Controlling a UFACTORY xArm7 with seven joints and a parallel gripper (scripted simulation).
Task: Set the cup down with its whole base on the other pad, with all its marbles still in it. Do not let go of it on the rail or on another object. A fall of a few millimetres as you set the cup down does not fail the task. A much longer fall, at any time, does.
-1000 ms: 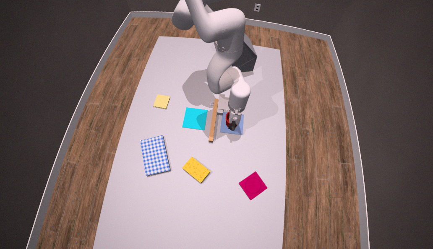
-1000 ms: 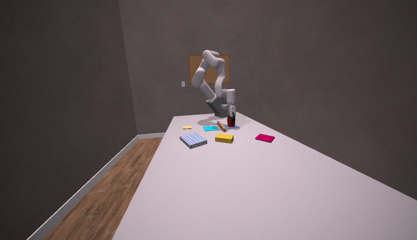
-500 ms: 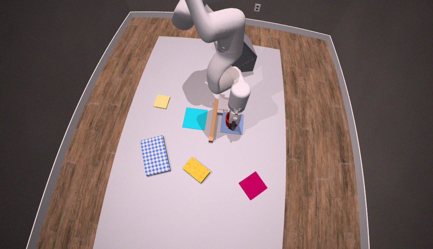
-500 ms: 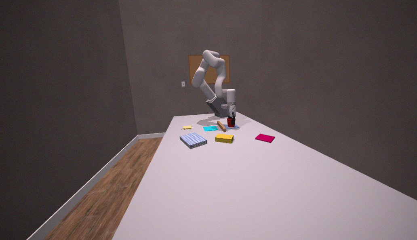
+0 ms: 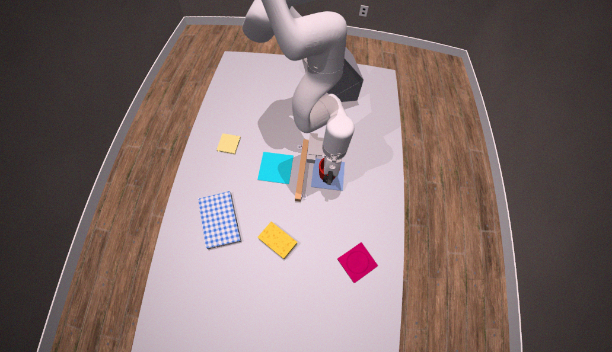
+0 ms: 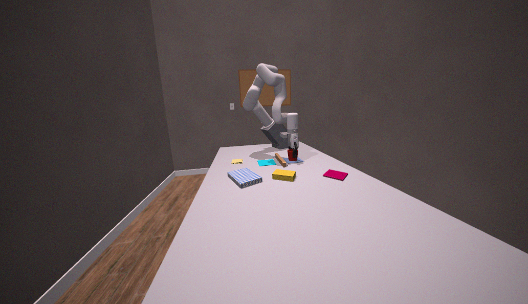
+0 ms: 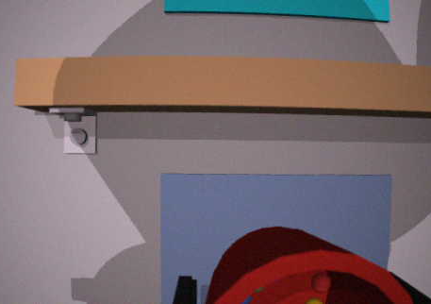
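My gripper is now 2 cm above the red cup. Round my hand: wooden rail 9 cm to the right, 4 cm below, 2 cm behind; cyan pad 18 cm to the right, 5 cm below, 4 cm behind; light blue pad 5 cm below.
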